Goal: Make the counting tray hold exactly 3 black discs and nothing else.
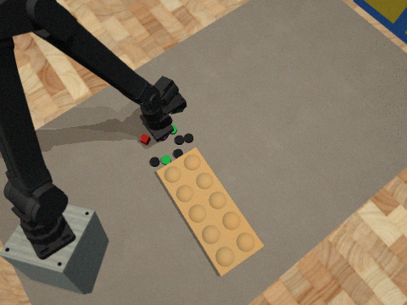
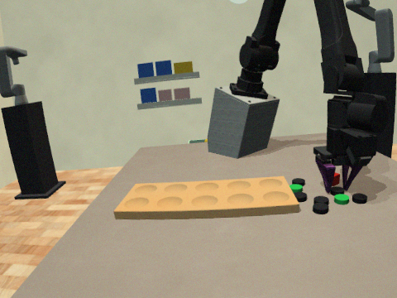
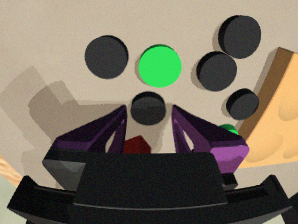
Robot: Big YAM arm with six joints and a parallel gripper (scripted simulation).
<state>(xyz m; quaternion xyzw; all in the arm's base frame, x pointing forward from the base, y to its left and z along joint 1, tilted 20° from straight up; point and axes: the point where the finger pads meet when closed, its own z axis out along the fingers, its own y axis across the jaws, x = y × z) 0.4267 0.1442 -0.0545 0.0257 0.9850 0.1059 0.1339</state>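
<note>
The red cube is 50 mm behind my hand and 20 mm to the left of it. The rest, counted from my hand: counting tray: 300 mm to the right, 30 mm behind.
</note>
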